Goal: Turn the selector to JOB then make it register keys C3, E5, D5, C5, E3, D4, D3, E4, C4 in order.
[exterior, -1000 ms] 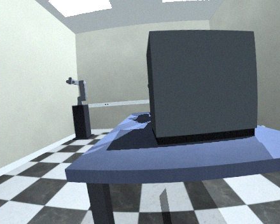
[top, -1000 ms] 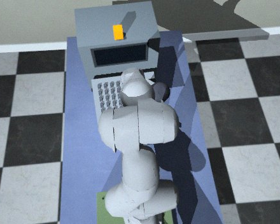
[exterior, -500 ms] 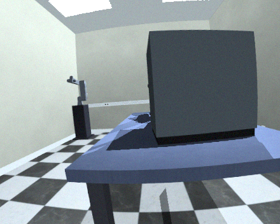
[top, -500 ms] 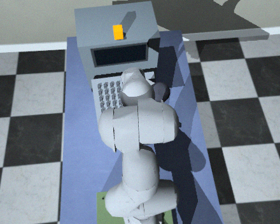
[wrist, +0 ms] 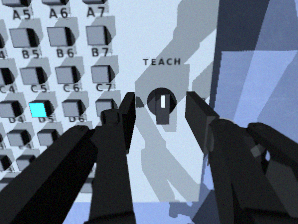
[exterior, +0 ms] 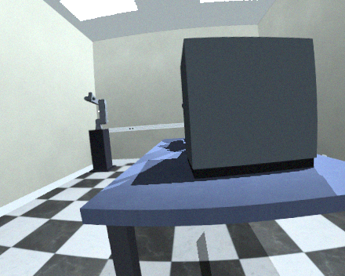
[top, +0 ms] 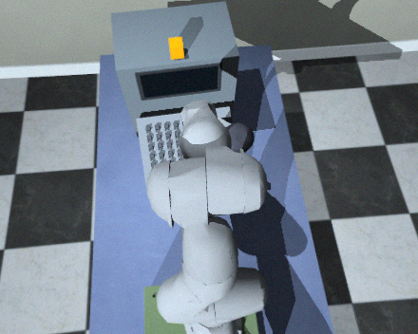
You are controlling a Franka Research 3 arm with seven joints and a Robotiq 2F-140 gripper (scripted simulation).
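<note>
Right now my hand is 2 cm short of the black selector knob and 2 cm above it. Round my hand: sloped keypad: 4 cm ahead, 11 cm to the left, 7 cm below.
</note>
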